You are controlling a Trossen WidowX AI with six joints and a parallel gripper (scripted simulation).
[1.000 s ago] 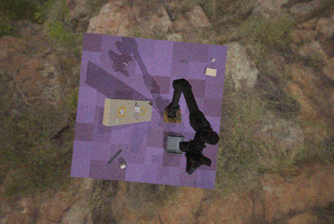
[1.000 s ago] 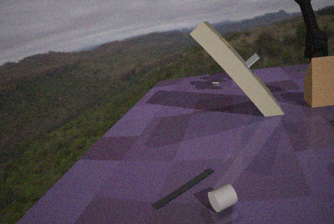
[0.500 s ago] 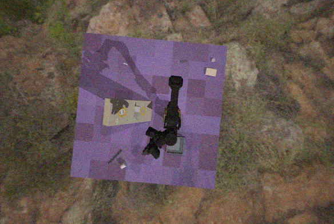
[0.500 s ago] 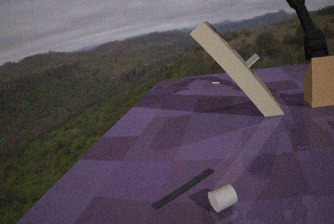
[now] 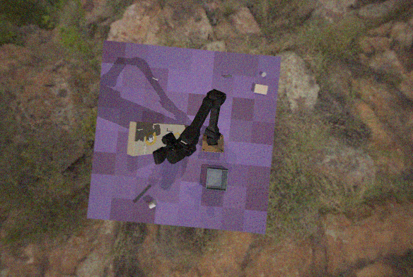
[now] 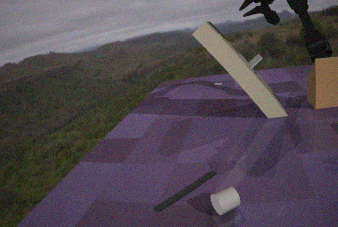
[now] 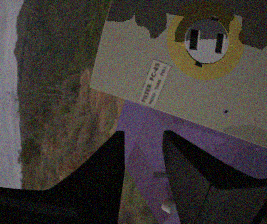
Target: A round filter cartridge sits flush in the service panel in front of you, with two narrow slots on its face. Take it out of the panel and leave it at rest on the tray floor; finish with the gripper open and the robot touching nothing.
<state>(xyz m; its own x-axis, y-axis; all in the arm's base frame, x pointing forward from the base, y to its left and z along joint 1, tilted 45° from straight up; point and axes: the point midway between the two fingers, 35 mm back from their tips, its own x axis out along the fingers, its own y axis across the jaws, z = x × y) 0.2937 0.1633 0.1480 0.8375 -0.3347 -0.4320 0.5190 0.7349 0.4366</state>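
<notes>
Right now my gripper tip is 70 mm short of the round white filter cartridge, 60 mm to the left of it and 100 mm above it. Also, from my gripper tip: tan service panel 20 mm ahead, 50 mm to the right, 180 mm below; beige card 670 mm behind, 370 mm to the right, 350 mm below; grey tray 330 mm behind, 270 mm to the left, 350 mm below.
</notes>
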